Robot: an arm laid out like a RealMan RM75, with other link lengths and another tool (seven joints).
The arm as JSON. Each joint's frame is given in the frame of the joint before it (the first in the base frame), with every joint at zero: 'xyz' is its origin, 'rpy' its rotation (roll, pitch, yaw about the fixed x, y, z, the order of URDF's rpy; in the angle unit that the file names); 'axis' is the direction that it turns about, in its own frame. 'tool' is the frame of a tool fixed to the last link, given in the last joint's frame.
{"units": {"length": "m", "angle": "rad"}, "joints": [
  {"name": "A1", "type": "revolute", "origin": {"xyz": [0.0, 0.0, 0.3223], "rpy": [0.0, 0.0, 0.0]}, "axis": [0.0, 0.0, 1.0]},
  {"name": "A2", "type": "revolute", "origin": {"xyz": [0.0, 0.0, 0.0], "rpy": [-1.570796, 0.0, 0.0]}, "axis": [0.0, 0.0, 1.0]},
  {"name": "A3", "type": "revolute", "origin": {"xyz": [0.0, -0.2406, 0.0], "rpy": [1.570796, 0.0, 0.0]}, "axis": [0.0, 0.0, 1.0]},
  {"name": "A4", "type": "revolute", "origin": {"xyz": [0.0, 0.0, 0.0], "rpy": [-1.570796, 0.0, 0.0]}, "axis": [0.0, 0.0, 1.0]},
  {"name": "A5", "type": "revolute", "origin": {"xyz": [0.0, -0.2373, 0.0], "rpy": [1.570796, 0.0, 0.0]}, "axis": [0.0, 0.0, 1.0]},
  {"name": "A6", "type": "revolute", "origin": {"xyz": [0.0, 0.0, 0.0], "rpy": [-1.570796, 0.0, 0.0]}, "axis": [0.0, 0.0, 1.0]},
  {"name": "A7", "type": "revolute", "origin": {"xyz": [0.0, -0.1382, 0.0], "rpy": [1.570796, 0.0, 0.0]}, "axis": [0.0, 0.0, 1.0]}
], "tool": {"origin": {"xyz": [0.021, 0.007, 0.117], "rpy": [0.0, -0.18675, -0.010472]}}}
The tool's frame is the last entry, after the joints.
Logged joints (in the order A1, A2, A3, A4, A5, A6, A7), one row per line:
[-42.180, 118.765, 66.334, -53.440, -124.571, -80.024, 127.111]
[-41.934, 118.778, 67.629, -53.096, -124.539, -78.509, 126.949]
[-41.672, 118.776, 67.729, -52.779, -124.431, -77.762, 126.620]
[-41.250, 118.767, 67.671, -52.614, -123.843, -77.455, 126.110]
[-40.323, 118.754, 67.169, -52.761, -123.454, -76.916, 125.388]
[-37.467, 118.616, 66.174, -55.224, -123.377, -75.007, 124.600]
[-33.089, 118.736, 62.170, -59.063, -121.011, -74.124, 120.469]
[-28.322, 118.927, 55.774, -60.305, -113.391, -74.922, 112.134]
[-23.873, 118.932, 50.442, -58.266, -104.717, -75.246, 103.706]
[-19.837, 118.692, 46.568, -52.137, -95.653, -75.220, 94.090]
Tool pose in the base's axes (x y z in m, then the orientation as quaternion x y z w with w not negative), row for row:
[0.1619, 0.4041, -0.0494, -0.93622, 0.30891, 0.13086, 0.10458]
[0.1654, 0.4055, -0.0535, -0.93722, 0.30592, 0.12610, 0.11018]
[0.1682, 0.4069, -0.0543, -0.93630, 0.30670, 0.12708, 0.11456]
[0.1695, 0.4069, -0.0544, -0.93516, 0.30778, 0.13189, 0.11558]
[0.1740, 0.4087, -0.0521, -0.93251, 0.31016, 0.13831, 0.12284]
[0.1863, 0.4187, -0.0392, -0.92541, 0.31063, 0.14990, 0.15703]
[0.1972, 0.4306, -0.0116, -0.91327, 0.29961, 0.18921, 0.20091]
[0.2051, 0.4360, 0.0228, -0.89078, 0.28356, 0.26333, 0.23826]
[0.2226, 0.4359, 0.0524, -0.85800, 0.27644, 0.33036, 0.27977]
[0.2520, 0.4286, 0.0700, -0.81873, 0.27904, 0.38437, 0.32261]
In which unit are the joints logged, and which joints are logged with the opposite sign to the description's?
The joints are logged in degrees. Opposite sign: A1, A3.
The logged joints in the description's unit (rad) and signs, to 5 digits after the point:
[0.73618, 2.07284, -1.15775, -0.93270, -2.17417, -1.39668, 2.21851]
[0.73189, 2.07307, -1.18035, -0.92670, -2.17362, -1.37024, 2.21568]
[0.72731, 2.07303, -1.18209, -0.92117, -2.17173, -1.35720, 2.20994]
[0.71995, 2.07288, -1.18108, -0.91829, -2.16147, -1.35184, 2.20103]
[0.70377, 2.07265, -1.17232, -0.92085, -2.15468, -1.34244, 2.18843]
[0.65392, 2.07024, -1.15495, -0.96384, -2.15333, -1.30912, 2.17468]
[0.57751, 2.07233, -1.08507, -1.03084, -2.11204, -1.29371, 2.10258]
[0.49431, 2.07567, -0.97344, -1.05252, -1.97905, -1.30764, 1.95711]
[0.41666, 2.07575, -0.88038, -1.01693, -1.82766, -1.31329, 1.81001]
[0.34622, 2.07157, -0.81276, -0.90996, -1.66946, -1.31284, 1.64218]

